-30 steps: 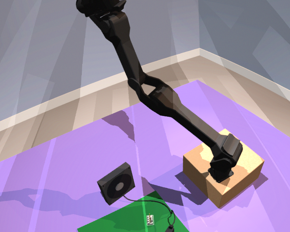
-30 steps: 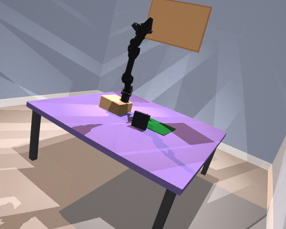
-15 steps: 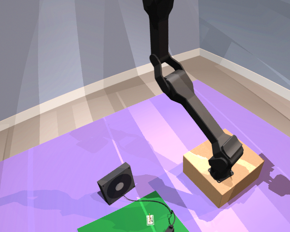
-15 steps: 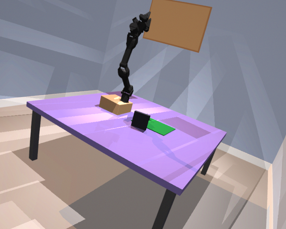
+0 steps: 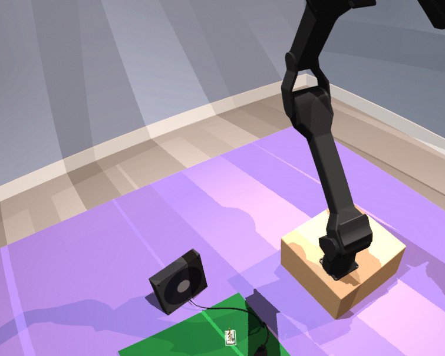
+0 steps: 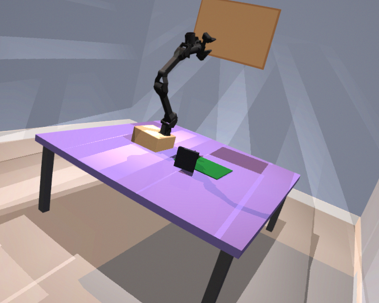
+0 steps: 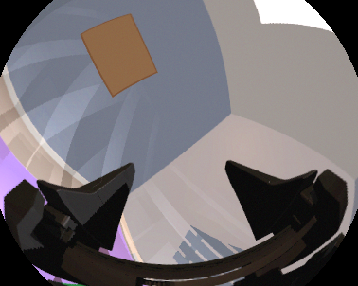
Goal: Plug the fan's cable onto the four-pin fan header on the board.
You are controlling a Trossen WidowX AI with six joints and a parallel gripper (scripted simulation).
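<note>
Right now the fan plug is 160 mm ahead of my gripper tip, 100 mm to the right of it and 700 mm below it. From my gripper tip the other things lie so: green board: 260 mm ahead, 150 mm to the right, 740 mm below; black fan: 230 mm ahead, 320 mm to the right, 670 mm below.
</note>
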